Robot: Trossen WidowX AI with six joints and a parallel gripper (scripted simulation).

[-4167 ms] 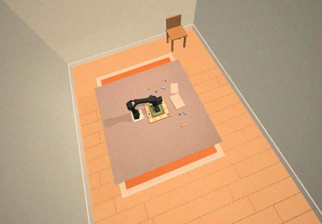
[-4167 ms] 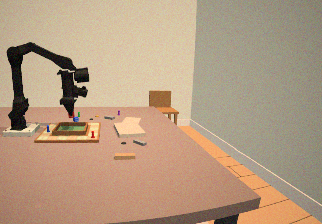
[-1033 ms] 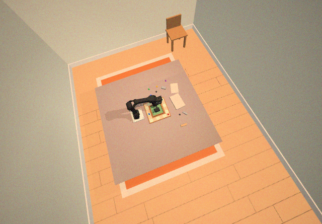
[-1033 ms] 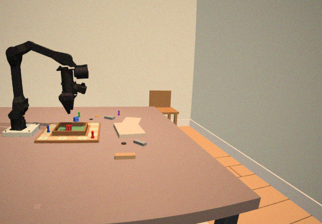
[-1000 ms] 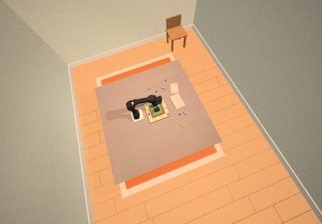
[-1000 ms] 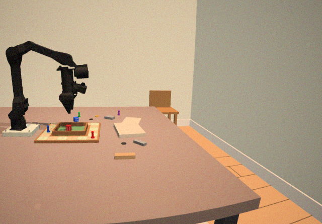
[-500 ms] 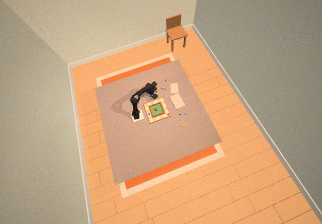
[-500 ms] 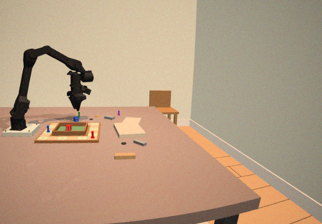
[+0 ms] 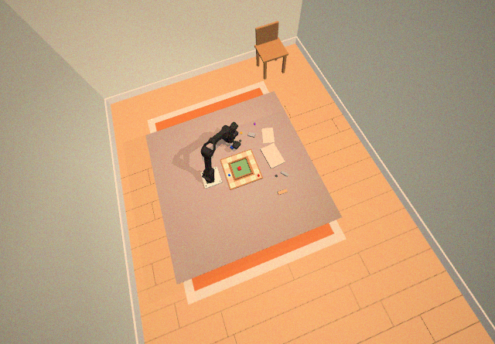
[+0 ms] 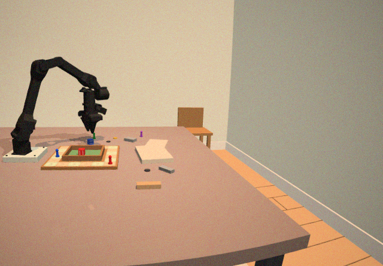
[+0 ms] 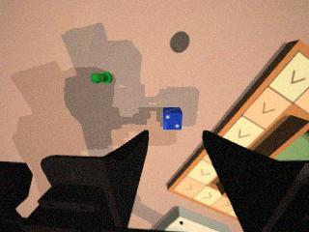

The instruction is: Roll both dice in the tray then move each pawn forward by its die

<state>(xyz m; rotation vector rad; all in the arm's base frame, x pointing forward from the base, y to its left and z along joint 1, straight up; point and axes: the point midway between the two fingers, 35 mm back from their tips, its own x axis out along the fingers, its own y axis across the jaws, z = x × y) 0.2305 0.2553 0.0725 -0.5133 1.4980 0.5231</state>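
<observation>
Right now my gripper tip is 170 mm short of the red pawn, 310 mm to the left of it and 30 mm above it. Also, from my gripper tip: green pawn: 10 mm behind, 110 mm to the left, 40 mm below; then yellow disc: 100 mm ahead, 130 mm to the left, 60 mm below; then green tray: 40 mm ahead, 210 mm to the right, 50 mm below.
</observation>
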